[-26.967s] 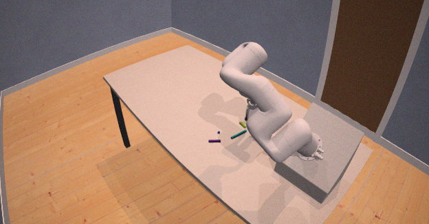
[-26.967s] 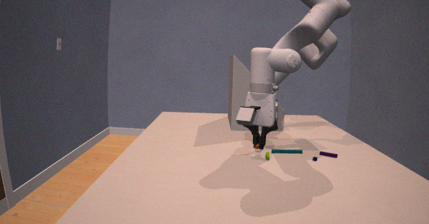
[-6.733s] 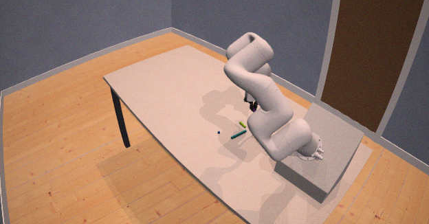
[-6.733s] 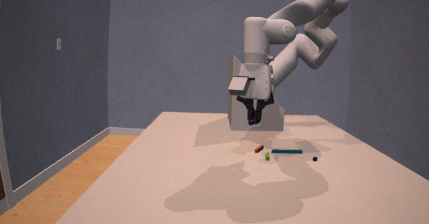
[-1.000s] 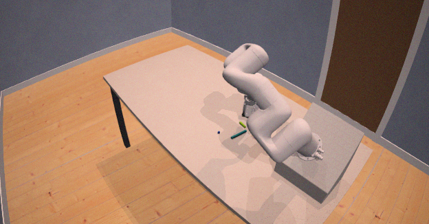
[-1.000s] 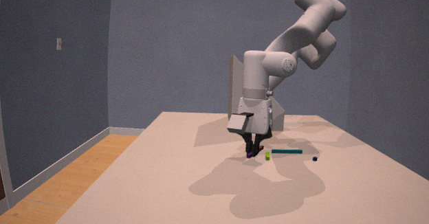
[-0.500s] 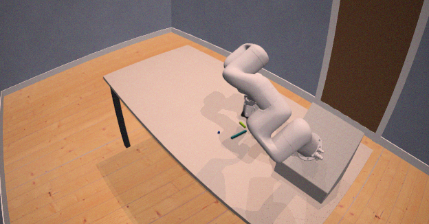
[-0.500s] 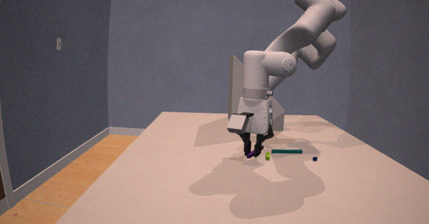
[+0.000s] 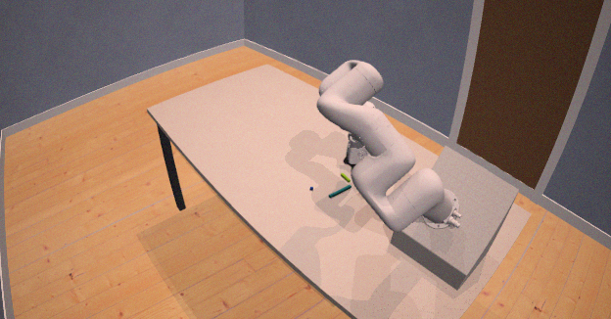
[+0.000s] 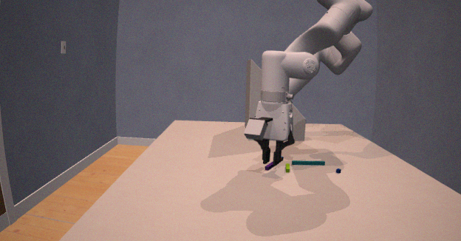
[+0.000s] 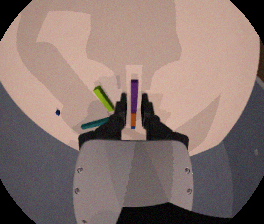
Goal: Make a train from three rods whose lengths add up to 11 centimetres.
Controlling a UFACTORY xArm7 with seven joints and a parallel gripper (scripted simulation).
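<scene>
My hand is 3 cm above the purple rod. Also, from my hand: turquoise rod 12 cm to the left, 3 cm below, 2 cm behind; then orange rod 5 cm behind, 3 cm to the left, 3 cm below; then lime rod 4 cm to the left, 3 cm below, 2 cm ahead.
</scene>
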